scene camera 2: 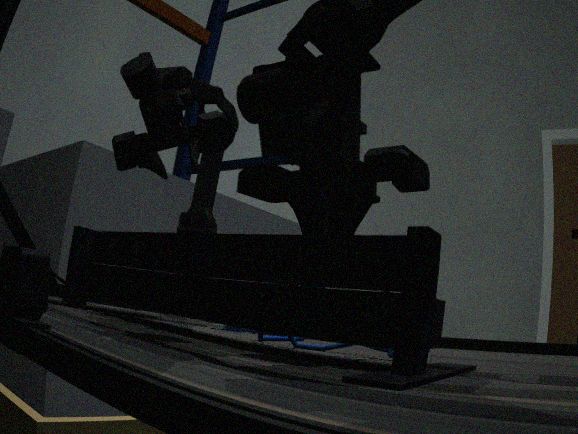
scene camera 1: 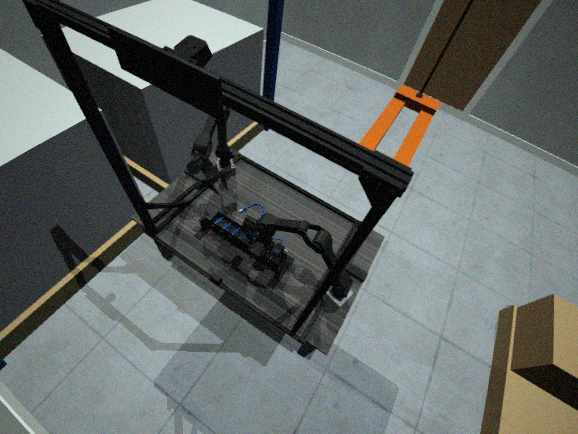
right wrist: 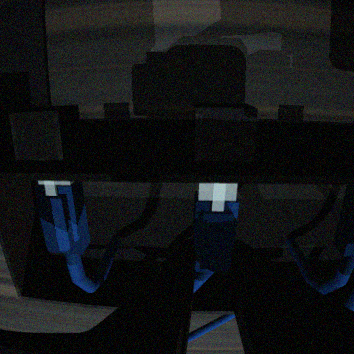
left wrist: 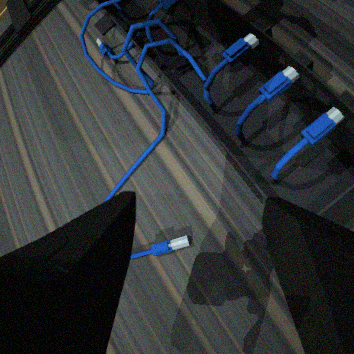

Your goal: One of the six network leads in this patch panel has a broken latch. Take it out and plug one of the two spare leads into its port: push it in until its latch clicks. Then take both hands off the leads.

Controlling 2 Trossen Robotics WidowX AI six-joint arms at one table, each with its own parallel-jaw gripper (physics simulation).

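Pixels of known places: left gripper, between the fingertips: (scene camera 2: 181, 173) (scene camera 1: 223, 192) (left wrist: 200, 206); right gripper, between the fingertips: (right wrist: 209, 250); left arm's base, origin of its link: (scene camera 1: 225, 163); right arm's base, origin of its link: (scene camera 1: 339, 291).
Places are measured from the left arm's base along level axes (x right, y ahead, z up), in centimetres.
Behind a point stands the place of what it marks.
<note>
The black patch panel (scene camera 1: 248, 244) (scene camera 2: 250, 260) (right wrist: 150, 150) {y 67.5, x -0.8, z 1.8 cm} stands on the table. In the right wrist view my right gripper (right wrist: 209, 250) {y 63.7, x -2.7, z 1.5 cm} is shut on a blue lead's plug (right wrist: 215, 220) {y 64.7, x -1.2, z 2.6 cm}; the short clear end meets the panel's edge, and its seating depth is hidden. In scene camera 2 the right gripper (scene camera 2: 327, 231) reaches down behind the panel. A neighbouring plug (right wrist: 62, 220) {y 68.6, x -4.1, z 2.6 cm} sits at the panel. My left gripper (left wrist: 200, 206) {y 33.9, x 9.2, z 15.2 cm} (scene camera 2: 178, 167) {y 33.9, x 9.2, z 15.2 cm} is open and empty above the table. Plugs (left wrist: 240, 47) {y 49.7, x 9.3, z 2.6 cm} (left wrist: 280, 82) {y 45.4, x 12.4, z 2.6 cm} (left wrist: 322, 125) {y 41.1, x 15.3, z 2.6 cm} stand in the panel. A loose plug (left wrist: 170, 246) {y 31.7, x -1.1, z -6.0 cm} lies below the left fingers.
Another loose plug (left wrist: 102, 46) {y 62.5, x -13.4, z -5.3 cm} lies by tangled blue cables (left wrist: 162, 117) {y 47.6, x -2.2, z -5.3 cm} along the panel. In scene camera 1 a blue lead (scene camera 1: 257, 205) {y 30.7, x -10.5, z -6.6 cm} curves over the table beside the right arm (scene camera 1: 287, 223) {y 71.1, x -7.1, z 34.8 cm}. A black frame (scene camera 1: 310, 135) {y 92.2, x 6.7, z 97.1 cm} spans the table. Shadows hide much detail.
</note>
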